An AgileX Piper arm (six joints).
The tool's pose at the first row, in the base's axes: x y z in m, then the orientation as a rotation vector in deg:
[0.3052 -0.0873 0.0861 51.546 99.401 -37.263]
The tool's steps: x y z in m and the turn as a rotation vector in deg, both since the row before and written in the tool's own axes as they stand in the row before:
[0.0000 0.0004 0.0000 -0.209 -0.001 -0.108]
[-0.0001 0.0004 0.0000 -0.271 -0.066 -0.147]
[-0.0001 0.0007 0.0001 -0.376 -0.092 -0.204]
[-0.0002 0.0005 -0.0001 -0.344 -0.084 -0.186]
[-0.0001 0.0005 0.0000 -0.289 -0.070 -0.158]
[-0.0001 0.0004 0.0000 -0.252 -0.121 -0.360]
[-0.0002 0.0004 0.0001 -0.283 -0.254 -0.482]
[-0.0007 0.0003 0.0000 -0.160 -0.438 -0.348]
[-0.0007 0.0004 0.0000 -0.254 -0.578 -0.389]
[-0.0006 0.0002 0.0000 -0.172 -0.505 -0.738]
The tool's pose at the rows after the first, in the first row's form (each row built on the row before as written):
[0.3055 -0.0871 0.0861 51.313 99.498 -37.142]
[0.3058 -0.0869 0.0862 50.975 99.570 -37.012]
[0.3064 -0.0866 0.0863 50.506 99.668 -36.832]
[0.3068 -0.0863 0.0865 50.077 99.756 -36.666]
[0.3072 -0.0860 0.0866 49.716 99.831 -36.528]
[0.3075 -0.0858 0.0867 49.191 99.960 -36.574]
[0.3079 -0.0857 0.0869 48.484 100.038 -36.715]
[0.3083 -0.0857 0.0876 47.889 99.856 -36.939]
[0.3088 -0.0856 0.0883 47.132 99.585 -37.146]
[0.3091 -0.0856 0.0889 46.178 99.539 -37.637]

